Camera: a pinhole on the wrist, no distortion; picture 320 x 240 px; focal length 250.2 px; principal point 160.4 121.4 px. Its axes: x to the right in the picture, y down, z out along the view. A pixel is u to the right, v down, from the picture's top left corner.
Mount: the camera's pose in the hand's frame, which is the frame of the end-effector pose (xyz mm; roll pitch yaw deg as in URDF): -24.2 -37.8 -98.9 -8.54 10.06 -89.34
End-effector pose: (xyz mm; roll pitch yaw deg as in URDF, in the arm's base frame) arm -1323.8 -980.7 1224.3 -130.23 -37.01 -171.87
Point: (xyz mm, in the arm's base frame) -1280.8 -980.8 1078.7
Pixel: outside the picture
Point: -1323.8 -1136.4 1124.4
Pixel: 106 66
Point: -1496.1 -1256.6 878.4
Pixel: 22 76
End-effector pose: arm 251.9 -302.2 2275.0 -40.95 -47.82 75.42
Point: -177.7 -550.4 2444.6
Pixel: 87 47
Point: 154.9 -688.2 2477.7
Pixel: 256 29
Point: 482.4 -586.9 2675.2
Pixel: outside the picture
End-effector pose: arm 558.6 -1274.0 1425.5 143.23 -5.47 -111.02
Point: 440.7 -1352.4 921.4
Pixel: 204 122
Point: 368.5 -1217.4 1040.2
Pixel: 132 85
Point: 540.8 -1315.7 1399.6
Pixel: 78 217
